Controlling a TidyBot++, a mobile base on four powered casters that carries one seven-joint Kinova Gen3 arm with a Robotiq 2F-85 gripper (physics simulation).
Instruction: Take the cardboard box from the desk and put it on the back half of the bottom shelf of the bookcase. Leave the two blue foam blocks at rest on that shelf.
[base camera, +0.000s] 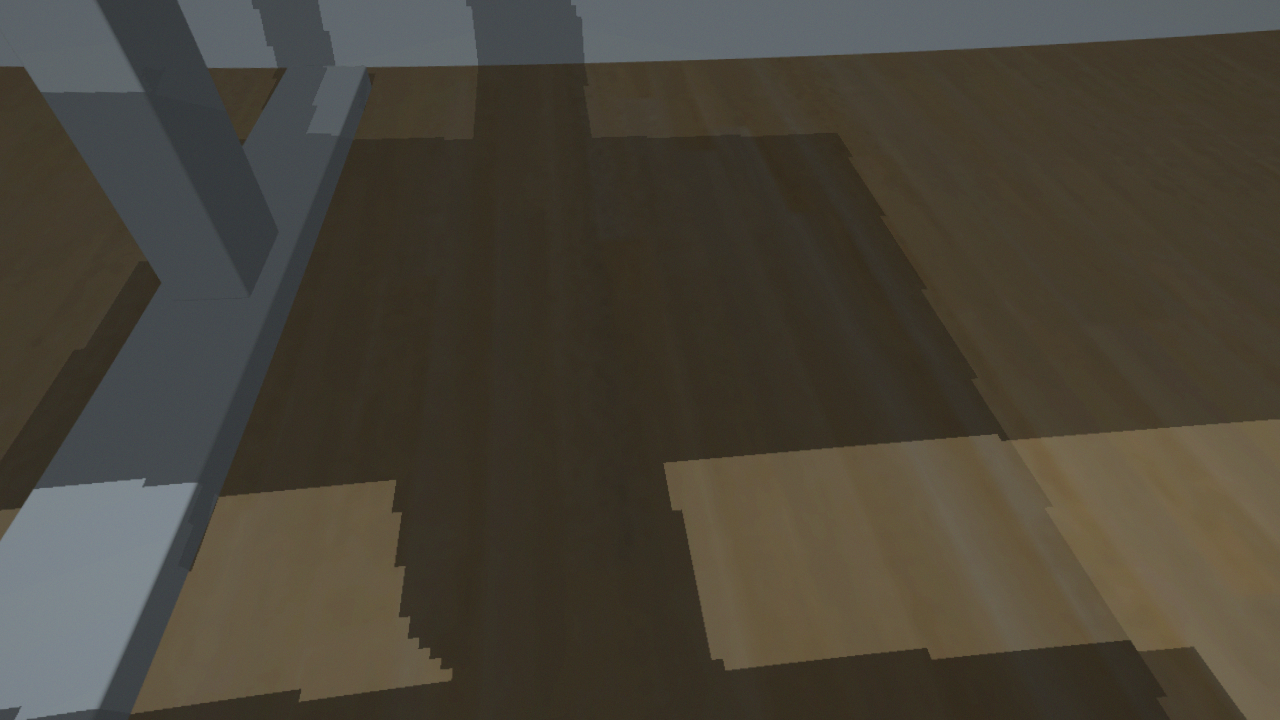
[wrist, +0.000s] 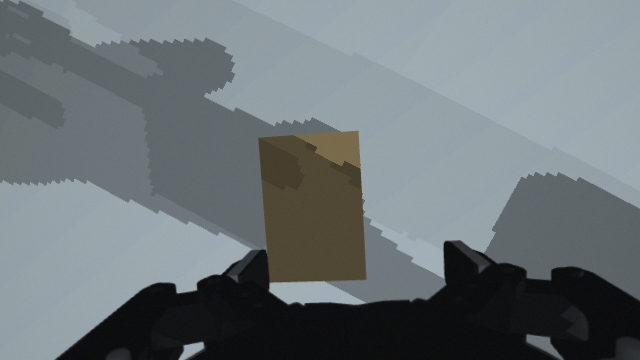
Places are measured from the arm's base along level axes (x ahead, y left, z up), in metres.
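Where they show: gripper, fingertip midpoint: (wrist: 354, 265).
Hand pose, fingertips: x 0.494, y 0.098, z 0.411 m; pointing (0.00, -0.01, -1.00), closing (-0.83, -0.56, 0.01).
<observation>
Things, the pixels of their top centre, and the offset from my fingertips. "*": a spot on its surface instead. Level surfaces: height alone.
- cardboard box, middle of its top: (wrist: 312, 209) dz -0.037, dx +0.031, dy -0.006 m
- pale desk top, its level: dz -0.087 m
- grey upright leg, surface spot: (base camera: 179, 179) * dz -0.689, dx +0.002, dy +0.137 m
- Wood floor, its level: dz -0.807 m
The cardboard box (wrist: 314, 215) is a plain brown rectangle on the pale desk top (wrist: 475, 75) in the wrist view. Its long sides run nearly up and down the view, and part of it is in shadow. My gripper (wrist: 354, 265) is open, with its fingers wide apart at the bottom of the wrist view. The box's near end shows between the fingertips, close to the left finger and farther from the right one. I cannot tell the height of the fingers above it. The bookcase and the two blue foam blocks do not show in either view.
In the base camera view a grey upright leg (base camera: 179, 179) stands on a long grey foot bar (base camera: 170, 376) at the left. Wood floor (base camera: 1118, 268) with broad shadows lies beside it, and a pale wall (base camera: 805, 26) runs along the back.
</observation>
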